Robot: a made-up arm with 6 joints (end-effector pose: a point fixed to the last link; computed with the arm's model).
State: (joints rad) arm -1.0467 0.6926 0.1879 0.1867 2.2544 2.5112
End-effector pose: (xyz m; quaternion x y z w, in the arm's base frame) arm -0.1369 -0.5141 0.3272 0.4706 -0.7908 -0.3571 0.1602
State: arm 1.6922 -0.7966 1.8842 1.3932 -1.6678 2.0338
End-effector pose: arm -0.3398 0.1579 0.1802 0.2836 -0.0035 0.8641 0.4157
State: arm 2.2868 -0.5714 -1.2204 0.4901 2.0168 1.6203
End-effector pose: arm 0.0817 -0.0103 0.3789 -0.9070 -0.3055 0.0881 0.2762
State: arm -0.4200 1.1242 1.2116 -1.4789 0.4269 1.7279
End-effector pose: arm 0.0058 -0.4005 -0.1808 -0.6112 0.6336 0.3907 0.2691
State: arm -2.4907 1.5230 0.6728 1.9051 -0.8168 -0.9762
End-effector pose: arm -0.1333 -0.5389 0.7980 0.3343 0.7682 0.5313 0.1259
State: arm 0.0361 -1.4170 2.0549 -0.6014 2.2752 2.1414
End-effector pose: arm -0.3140 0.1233 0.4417 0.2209 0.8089 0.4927 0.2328
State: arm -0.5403 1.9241 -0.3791 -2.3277 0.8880 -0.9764
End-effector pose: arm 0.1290 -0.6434 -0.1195 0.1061 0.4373 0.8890 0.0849
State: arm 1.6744 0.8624 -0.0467 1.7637 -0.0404 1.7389
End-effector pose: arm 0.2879 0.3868 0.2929 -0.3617 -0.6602 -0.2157 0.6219
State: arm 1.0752 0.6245 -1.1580 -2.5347 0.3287 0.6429
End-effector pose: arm 0.0116 0.1626 0.1736 -0.9248 -0.2811 -0.2470 0.0689
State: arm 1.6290 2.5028 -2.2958 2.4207 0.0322 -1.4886
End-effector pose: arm -0.1816 -0.1395 -0.0443 0.3053 0.2055 0.9260 0.0843
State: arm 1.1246 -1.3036 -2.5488 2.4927 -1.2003 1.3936
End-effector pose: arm -0.0762 0.0389 0.3261 -0.3317 -0.8903 -0.3048 0.0662
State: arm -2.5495 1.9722 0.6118 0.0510 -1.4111 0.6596
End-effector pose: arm 0.4454 0.1535 0.7161 0.4646 0.7271 -0.4434 0.2426
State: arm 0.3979 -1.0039 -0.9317 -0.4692 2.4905 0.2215
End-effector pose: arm 0.3304 -0.1042 0.0082 -0.7177 -0.5302 0.3810 0.2422
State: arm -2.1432 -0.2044 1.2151 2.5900 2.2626 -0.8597
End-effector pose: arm -0.2361 -0.9387 0.3089 -0.5453 -0.2709 -0.7071 0.3595
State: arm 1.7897 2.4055 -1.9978 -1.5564 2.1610 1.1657
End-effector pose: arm 0.0682 -0.1581 0.5017 0.9911 -0.0972 0.0501 0.0756
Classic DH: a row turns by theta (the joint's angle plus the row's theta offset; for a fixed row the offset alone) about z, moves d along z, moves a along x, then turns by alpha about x. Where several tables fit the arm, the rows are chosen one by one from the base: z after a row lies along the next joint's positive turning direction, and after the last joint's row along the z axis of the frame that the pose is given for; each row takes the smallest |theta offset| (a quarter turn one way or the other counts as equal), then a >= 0, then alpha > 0; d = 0 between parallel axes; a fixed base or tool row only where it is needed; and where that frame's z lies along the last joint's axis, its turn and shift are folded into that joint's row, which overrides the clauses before.
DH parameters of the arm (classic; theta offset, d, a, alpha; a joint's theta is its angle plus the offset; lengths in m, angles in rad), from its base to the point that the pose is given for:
base (fixed): 1.5708 0.1949 0 1.5708
joint 1: -1.5708 0.0239 0.211 1.5708
joint 2: -1.5708 -0.01 0.1174 -1.5708
joint 3: -1.5708 0.2018 0.0444 -1.5708
joint 4: 0.7685 0 0.1301 3.1416
joint 5: -0.8023 -0.1744 -0.119 -1.5708
joint 6: -1.5708 -0.1926 0.0858 -1.5708
tool (fixed): 0 -0.3452 0 0

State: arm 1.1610 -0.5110 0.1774 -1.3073 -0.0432 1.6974
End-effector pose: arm -0.0001 0.2183 -0.0343 0.5174 -0.1061 -0.7365 0.4226
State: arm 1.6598 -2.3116 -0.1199 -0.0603 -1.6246 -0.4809
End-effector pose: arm -0.0038 -0.1659 -0.4456 -0.1453 0.0351 0.9031 0.4026
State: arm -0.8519 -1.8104 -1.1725 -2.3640 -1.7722 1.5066
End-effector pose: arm -0.1944 0.1778 0.0450 0.1453 0.1359 -0.3783 0.9041
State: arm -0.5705 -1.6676 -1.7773 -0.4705 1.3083 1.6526
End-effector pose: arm 0.0450 0.0362 -0.1391 0.3149 0.4319 -0.6803 0.5015
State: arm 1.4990 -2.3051 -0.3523 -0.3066 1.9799 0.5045
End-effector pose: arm 0.2460 0.3405 0.2032 -0.2485 -0.9005 0.3526 0.0555
